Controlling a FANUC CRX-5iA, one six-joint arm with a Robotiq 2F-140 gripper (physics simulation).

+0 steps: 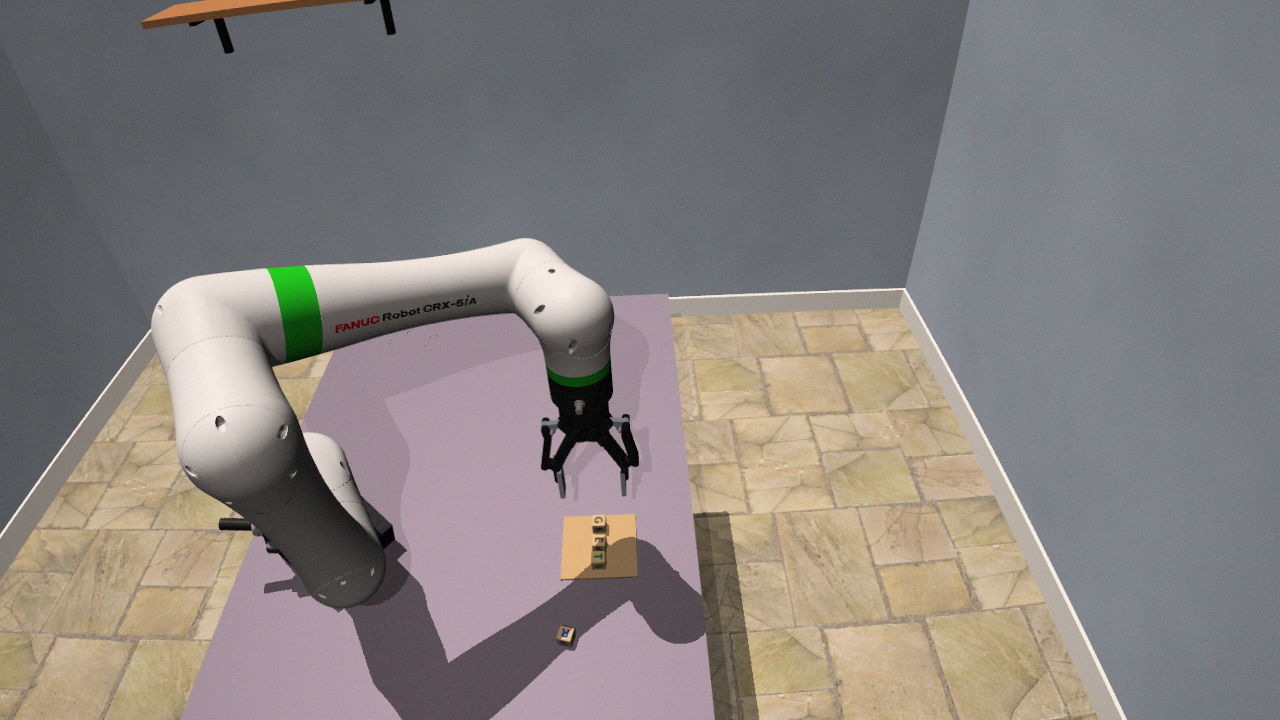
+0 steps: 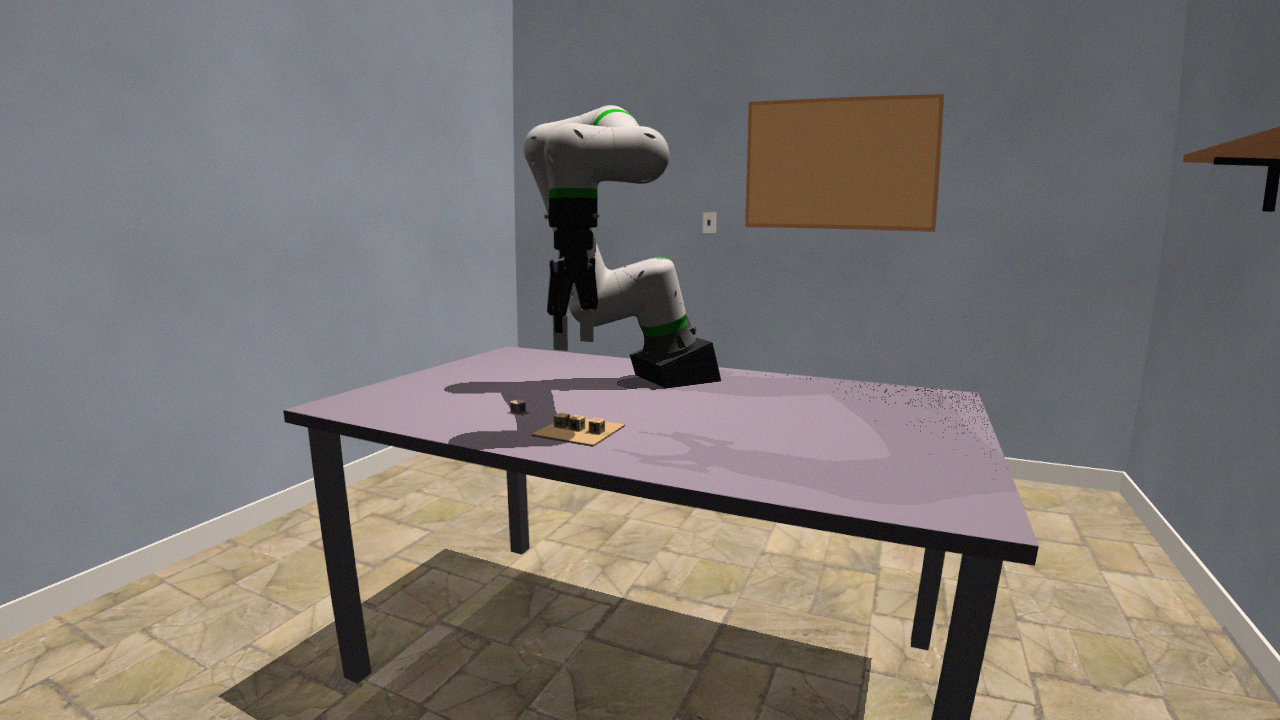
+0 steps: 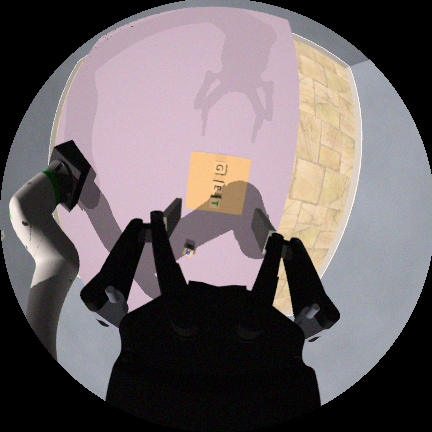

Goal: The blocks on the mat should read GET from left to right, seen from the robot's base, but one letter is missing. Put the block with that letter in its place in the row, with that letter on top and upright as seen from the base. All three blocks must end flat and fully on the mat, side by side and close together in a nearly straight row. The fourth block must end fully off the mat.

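My gripper (image 1: 592,485) (image 2: 573,334) (image 3: 217,212) is open and empty, high above the table. Its fingers are well above the blocks. On the mat (image 1: 574,530) (image 2: 592,439) (image 3: 199,175) the G block (image 1: 598,520) (image 2: 597,426) (image 3: 220,167), E block (image 1: 598,540) (image 2: 577,422) (image 3: 217,187) and T block (image 1: 597,559) (image 2: 561,420) (image 3: 215,203) form a nearly straight row, G leftmost from the base. E and T are close together; a small gap separates G from E. Their letters point away from the base. The fourth block (image 1: 565,635) (image 2: 518,406) (image 3: 188,249), with a blue letter, lies off the mat.
The mat lies on the purple table (image 1: 483,501) (image 2: 760,438) (image 3: 145,125), near its far edge from the base. The fourth block lies beyond the T end of the row, turned at an angle. The arm's base (image 2: 675,365) (image 3: 72,175) stands on the table. Arm shadows cross the mat.
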